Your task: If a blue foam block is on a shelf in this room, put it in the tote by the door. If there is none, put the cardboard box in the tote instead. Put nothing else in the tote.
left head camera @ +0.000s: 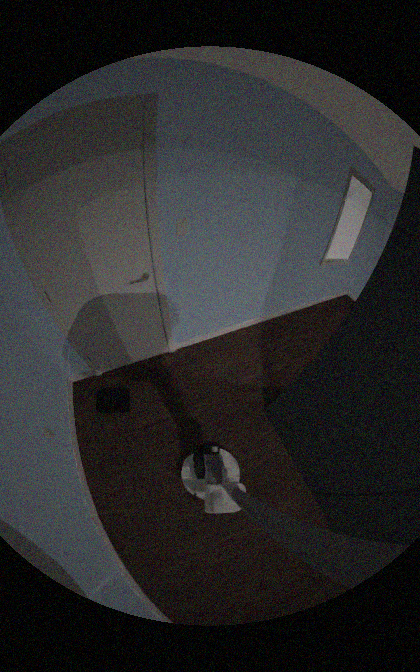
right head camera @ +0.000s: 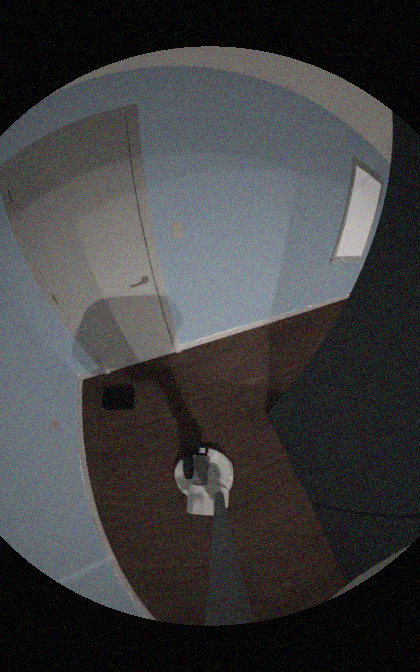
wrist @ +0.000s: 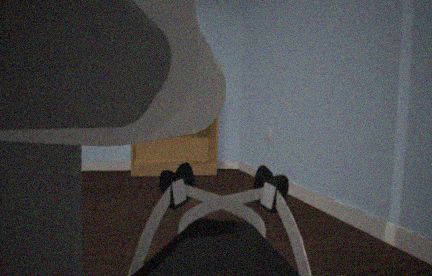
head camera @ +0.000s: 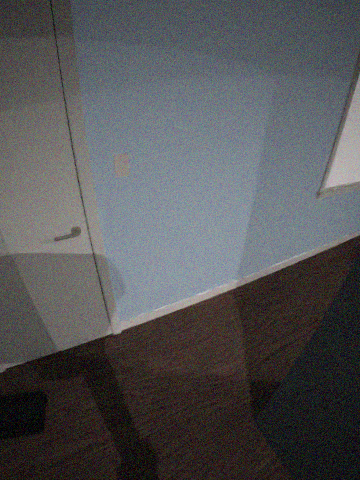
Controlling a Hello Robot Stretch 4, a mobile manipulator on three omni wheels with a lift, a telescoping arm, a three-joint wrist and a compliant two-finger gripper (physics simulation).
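Frame: origin at the robot's base, x left, y back, z up, level; millimetres.
Seen in the pictures: gripper, between the fingertips: [left head camera: 203,500] [wrist: 223,179].
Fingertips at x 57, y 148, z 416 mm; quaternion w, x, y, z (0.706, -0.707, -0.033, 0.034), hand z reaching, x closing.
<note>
A point is followed by its place in that frame.
A black box-like thing, the tote by the door [head camera: 22,414] {x 865, y -576, z -24 mm} [left head camera: 113,400] {x 887, y -570, z -24 mm} [right head camera: 118,397] {x 897, y -573, z -24 mm}, stands on the floor close to the door, at the lower left in the head view. Its inside is too dark to make out. My gripper [wrist: 223,179] {x 57, y 148, z 416 mm} is open, with its two dark fingertips apart and nothing between them. A wooden shelf unit [wrist: 174,169] {x -596, y 2158, z 31 mm} shows low behind the gripper in the wrist view, largely hidden by a grey part of the robot. A blue foam block and a cardboard box do not show in these views.
The door [head camera: 40,200] {x 577, y -1081, z 1092 mm} [left head camera: 115,240] {x 592, y -1074, z 1192 mm} [right head camera: 112,240] {x 588, y -1077, z 1235 mm} is shut. A large dark partition [head camera: 320,380] {x -536, y -420, z 708 mm} [left head camera: 370,400] {x -631, y -203, z 989 mm} [right head camera: 360,400] {x -608, y -254, z 987 mm} stands at the right. A blue wall [left head camera: 30,400] {x 1285, y -250, z 581 mm} [right head camera: 40,390] {x 1300, y -284, z 572 mm} [wrist: 320,100] {x 508, y 1525, z 635 mm} runs along the left side in the head side views and the right in the wrist view.
</note>
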